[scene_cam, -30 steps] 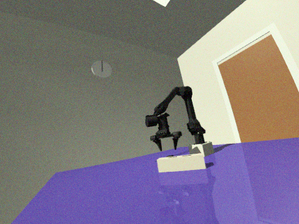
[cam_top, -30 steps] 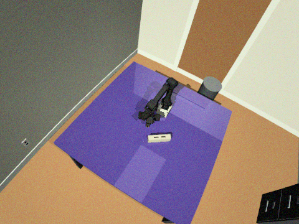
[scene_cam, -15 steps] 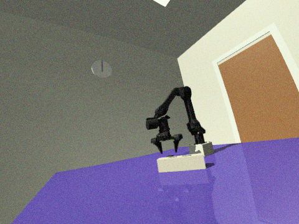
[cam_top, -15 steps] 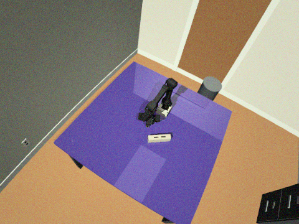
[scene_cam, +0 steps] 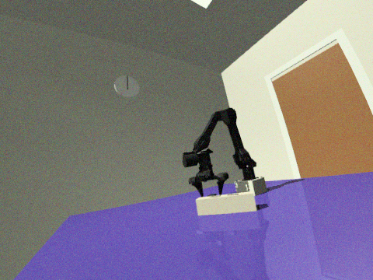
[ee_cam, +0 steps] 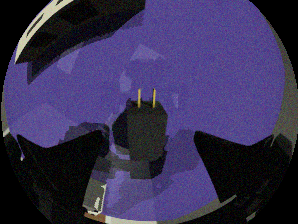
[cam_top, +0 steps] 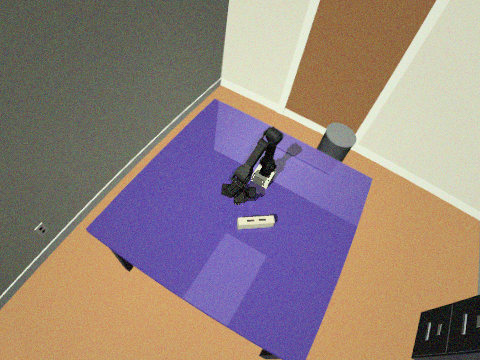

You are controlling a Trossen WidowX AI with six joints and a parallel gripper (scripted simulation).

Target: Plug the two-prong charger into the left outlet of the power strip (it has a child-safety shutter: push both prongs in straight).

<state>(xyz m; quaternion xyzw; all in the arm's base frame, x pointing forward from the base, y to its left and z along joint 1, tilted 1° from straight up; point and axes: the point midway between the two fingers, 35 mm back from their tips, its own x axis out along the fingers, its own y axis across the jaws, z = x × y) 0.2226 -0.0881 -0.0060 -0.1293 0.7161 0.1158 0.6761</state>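
Now: the charger 1 cm to the left of my gripper tip, 1 cm below it and 1 cm ahead of it.
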